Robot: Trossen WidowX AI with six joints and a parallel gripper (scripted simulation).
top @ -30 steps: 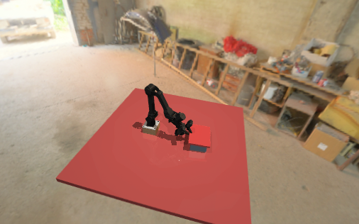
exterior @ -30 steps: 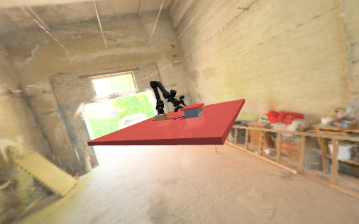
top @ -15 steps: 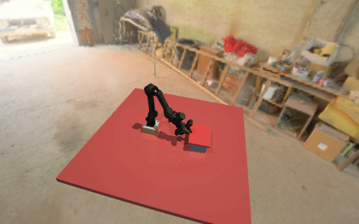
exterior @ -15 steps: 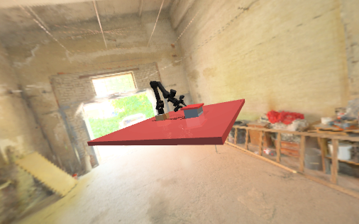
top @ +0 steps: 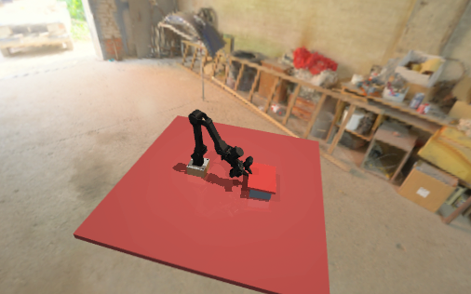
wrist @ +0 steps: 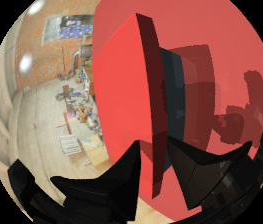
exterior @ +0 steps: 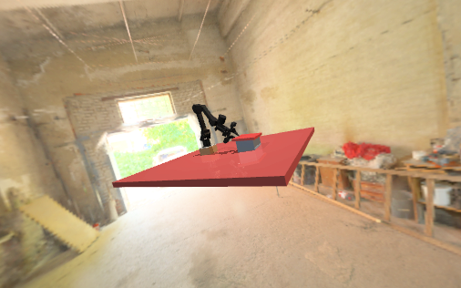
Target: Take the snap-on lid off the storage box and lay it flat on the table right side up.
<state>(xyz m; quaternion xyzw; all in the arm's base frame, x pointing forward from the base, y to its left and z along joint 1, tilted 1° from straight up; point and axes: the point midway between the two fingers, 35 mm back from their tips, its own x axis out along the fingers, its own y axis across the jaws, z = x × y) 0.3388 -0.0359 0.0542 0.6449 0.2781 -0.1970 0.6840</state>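
My gripper tip is now 8 cm short of the red lid and 1 cm to the right of it. Also, from my gripper tip: storage box 8 cm ahead, 1 cm to the left, 5 cm below.
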